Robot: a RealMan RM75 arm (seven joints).
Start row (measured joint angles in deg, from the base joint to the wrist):
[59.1 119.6 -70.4 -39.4 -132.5 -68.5 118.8]
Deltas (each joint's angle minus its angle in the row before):
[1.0 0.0 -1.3 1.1 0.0 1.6 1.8]
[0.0 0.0 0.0 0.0 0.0 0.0 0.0]
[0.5 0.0 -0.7 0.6 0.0 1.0 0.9]
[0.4 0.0 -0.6 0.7 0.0 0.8 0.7]
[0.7 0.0 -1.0 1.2 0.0 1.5 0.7]
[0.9 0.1 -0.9 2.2 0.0 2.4 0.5]
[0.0 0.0 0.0 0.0 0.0 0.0 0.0]
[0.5 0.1 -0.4 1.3 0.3 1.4 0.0]
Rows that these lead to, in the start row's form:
[60.1 119.6 -71.7 -38.3 -132.5 -66.9 120.6]
[60.1 119.6 -71.7 -38.3 -132.5 -66.9 120.6]
[60.6 119.6 -72.4 -37.7 -132.5 -65.9 121.5]
[61.0 119.6 -73.0 -37.0 -132.5 -65.1 122.2]
[61.7 119.6 -74.0 -35.8 -132.5 -63.6 122.9]
[62.6 119.7 -74.9 -33.6 -132.5 -61.2 123.4]
[62.6 119.7 -74.9 -33.6 -132.5 -61.2 123.4]
[63.1 119.8 -75.3 -32.3 -132.2 -59.8 123.4]

